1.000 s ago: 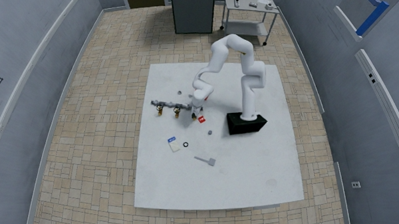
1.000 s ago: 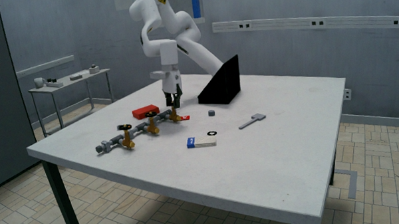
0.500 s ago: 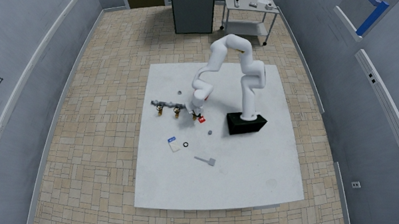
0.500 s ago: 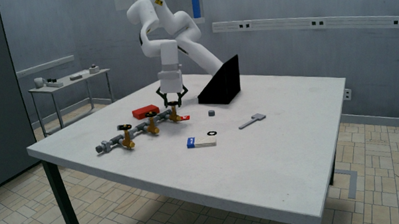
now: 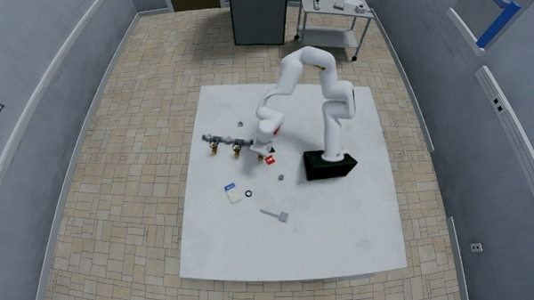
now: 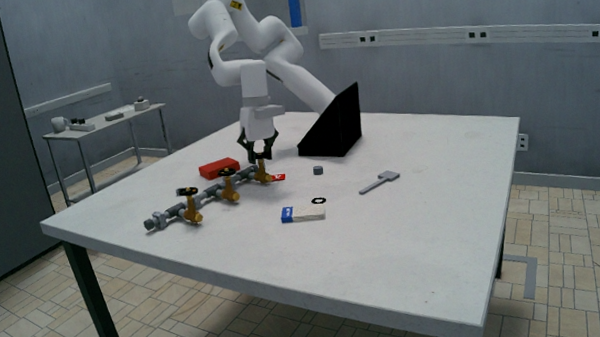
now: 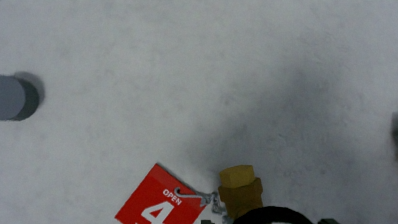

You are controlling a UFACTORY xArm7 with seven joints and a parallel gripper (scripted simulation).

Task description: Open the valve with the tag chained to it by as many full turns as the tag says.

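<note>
My gripper is now 90 mm above the red tag, 40 mm past it and 30 mm to the right of it. The rest, counted from my hand: white box: 200 mm to the left, 190 mm ahead, 90 mm below; then red block: 210 mm to the right, 80 mm below, 80 mm behind; then grey flat tool: 360 mm to the left, 90 mm below, 30 mm behind.
</note>
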